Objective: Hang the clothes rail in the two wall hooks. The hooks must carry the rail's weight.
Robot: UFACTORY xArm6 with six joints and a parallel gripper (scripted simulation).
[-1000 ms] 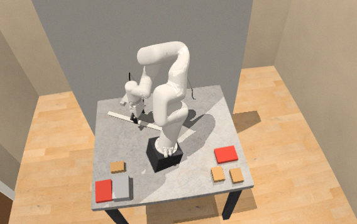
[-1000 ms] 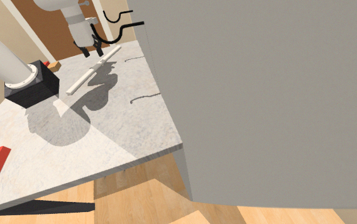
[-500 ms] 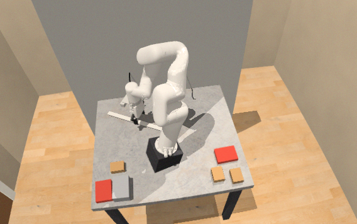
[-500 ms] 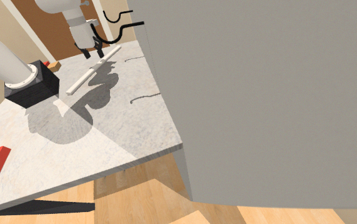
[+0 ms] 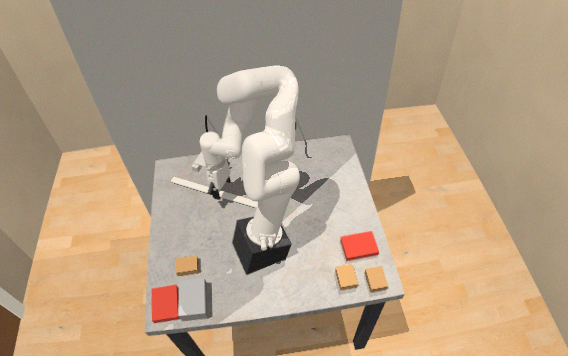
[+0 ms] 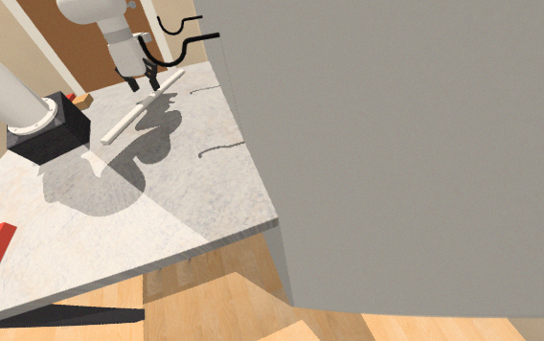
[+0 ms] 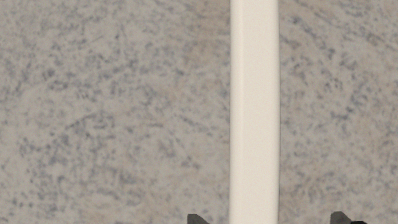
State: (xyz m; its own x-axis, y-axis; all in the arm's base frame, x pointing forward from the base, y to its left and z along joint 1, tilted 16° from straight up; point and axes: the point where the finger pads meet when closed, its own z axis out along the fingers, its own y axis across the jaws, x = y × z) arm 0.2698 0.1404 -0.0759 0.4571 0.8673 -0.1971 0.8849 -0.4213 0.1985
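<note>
Right now my hand is 4 cm above the white clothes rail. Round my hand: grey block: 46 cm behind, 11 cm to the left, 2 cm below; then grey wall: 29 cm ahead, 14 cm to the right, 38 cm above.
</note>
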